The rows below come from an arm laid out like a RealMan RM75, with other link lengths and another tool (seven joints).
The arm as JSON. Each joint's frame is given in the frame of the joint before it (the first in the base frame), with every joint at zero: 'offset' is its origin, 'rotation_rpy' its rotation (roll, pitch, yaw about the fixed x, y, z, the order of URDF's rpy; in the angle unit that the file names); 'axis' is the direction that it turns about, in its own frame. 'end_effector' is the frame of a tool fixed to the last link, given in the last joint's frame.
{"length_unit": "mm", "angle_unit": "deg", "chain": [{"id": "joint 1", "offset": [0.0, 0.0, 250.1], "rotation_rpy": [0.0, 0.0, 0.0], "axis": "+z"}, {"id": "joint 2", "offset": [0.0, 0.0, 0.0], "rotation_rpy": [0.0, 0.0, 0.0], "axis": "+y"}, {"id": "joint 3", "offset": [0.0, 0.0, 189.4], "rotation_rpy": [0.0, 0.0, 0.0], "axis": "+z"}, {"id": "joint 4", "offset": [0.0, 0.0, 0.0], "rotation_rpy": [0.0, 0.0, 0.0], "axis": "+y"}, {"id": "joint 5", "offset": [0.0, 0.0, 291.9], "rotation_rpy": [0.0, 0.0, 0.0], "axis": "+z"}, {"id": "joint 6", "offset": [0.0, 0.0, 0.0], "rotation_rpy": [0.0, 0.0, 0.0], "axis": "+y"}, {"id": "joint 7", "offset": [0.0, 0.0, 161.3], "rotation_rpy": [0.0, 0.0, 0.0], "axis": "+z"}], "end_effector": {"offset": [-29.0, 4.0, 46.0], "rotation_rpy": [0.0, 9.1, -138.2]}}
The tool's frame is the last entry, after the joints.
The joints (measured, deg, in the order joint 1, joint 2, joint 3, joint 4, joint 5, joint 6, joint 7), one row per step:
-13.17, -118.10, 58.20, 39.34, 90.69, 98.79, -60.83
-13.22, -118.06, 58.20, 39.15, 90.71, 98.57, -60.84
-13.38, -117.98, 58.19, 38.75, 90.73, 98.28, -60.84
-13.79, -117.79, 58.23, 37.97, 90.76, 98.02, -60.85
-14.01, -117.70, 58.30, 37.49, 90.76, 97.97, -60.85
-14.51, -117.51, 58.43, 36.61, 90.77, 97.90, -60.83
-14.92, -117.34, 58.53, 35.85, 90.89, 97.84, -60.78
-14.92, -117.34, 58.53, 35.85, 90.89, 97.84, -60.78
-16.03, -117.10, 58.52, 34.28, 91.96, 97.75, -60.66
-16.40, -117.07, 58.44, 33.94, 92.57, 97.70, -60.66
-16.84, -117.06, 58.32, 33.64, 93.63, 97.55, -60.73
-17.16, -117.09, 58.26, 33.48, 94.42, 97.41, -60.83
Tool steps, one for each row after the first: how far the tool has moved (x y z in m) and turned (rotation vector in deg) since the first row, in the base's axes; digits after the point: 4 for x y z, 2 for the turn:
-0.0009, 0.0003, -0.0005, 0.01, 0.09, 0.24
-0.0020, 0.0006, -0.0015, -0.04, 0.18, 0.57
-0.0029, 0.0009, -0.0031, -0.32, 0.21, 0.90
-0.0032, 0.0005, -0.0043, -0.58, 0.15, 1.04
-0.0032, 0.0002, -0.0065, -1.06, 0.05, 1.17
-0.0037, -0.0004, -0.0084, -1.51, 0.07, 1.28
-0.0037, -0.0004, -0.0084, -1.51, 0.07, 1.28
-0.0045, -0.0022, -0.0138, -2.88, 0.53, 1.22
-0.0049, -0.0027, -0.0155, -3.38, 0.87, 1.11
-0.0059, -0.0035, -0.0179, -4.13, 1.56, 0.99
-0.0064, -0.0040, -0.0199, -4.70, 2.09, 0.89

